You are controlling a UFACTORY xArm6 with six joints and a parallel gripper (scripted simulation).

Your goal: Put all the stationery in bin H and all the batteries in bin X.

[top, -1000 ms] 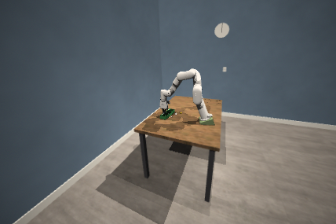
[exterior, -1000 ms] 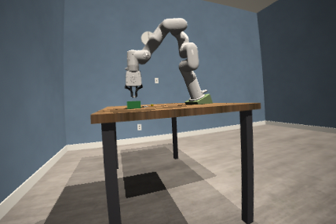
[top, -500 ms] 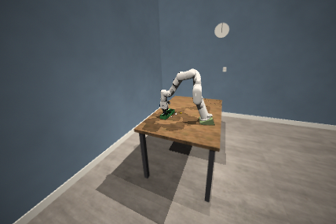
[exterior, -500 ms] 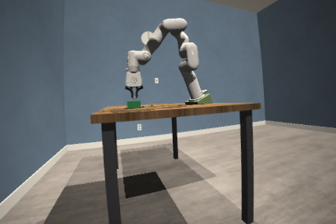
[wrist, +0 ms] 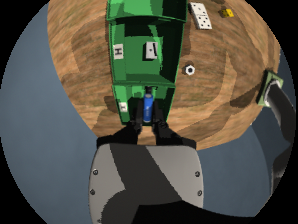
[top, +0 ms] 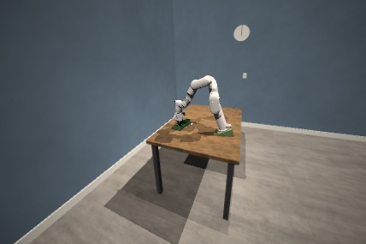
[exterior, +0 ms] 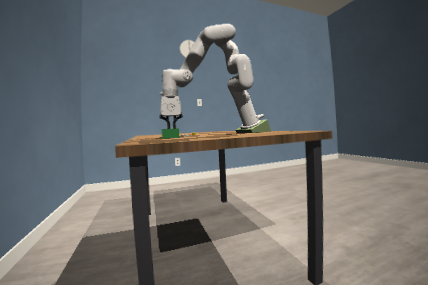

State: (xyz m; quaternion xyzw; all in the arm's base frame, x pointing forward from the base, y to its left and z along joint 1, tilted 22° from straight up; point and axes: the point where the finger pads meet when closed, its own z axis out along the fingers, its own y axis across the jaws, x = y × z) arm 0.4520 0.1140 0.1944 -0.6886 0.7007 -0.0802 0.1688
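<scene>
Now: hand 20 mm above the blue battery. The rest, counted from my hand: dark cylinder: 50 mm below; then white ring: 70 mm behind, 60 mm to the right, 60 mm below; then bin: 80 mm to the right, 40 mm below, 10 mm ahead.
</scene>
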